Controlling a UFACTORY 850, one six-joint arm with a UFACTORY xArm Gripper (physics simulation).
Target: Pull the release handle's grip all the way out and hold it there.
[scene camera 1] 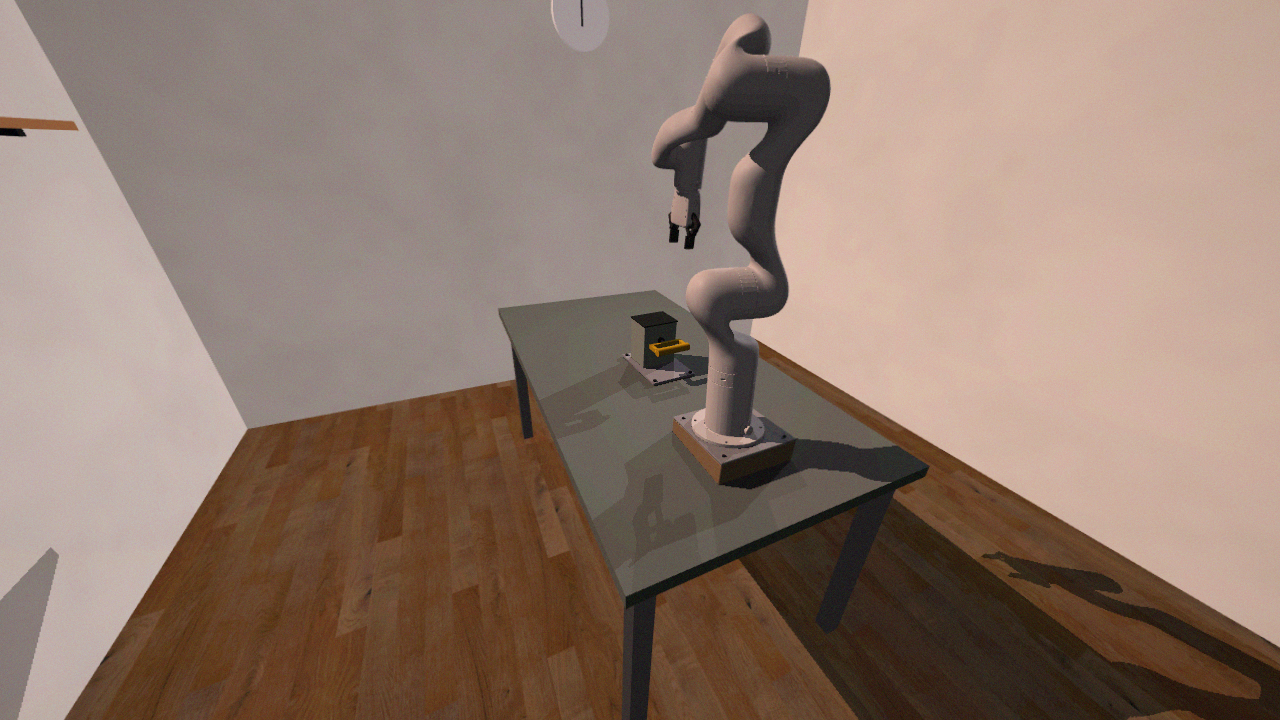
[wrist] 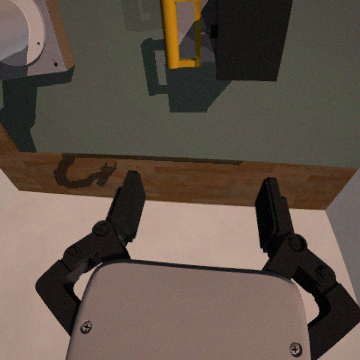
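The release handle's yellow grip [scene camera 1: 669, 350] [wrist: 171, 37] is a rectangular loop on the side of a box [scene camera 1: 654, 342] [wrist: 254, 40] with a dark top. The grip faces the robot's base. In the wrist view it is cut off by the top edge. The box stands on a grey base plate [scene camera 1: 658, 379] on the table. My gripper [scene camera 1: 681, 243] [wrist: 199, 185] is open and empty, pointing down, high above the box and grip and touching neither. How far the grip is pulled out is hard to tell.
The robot's base block [scene camera 1: 756, 465] [wrist: 61, 37] stands on the grey-green table [scene camera 1: 599, 483] [wrist: 280, 135], on the grip's side of the box. Wooden floor [scene camera 1: 358, 537] [wrist: 200, 182] lies beyond the table's edges. Walls stand behind and to the right.
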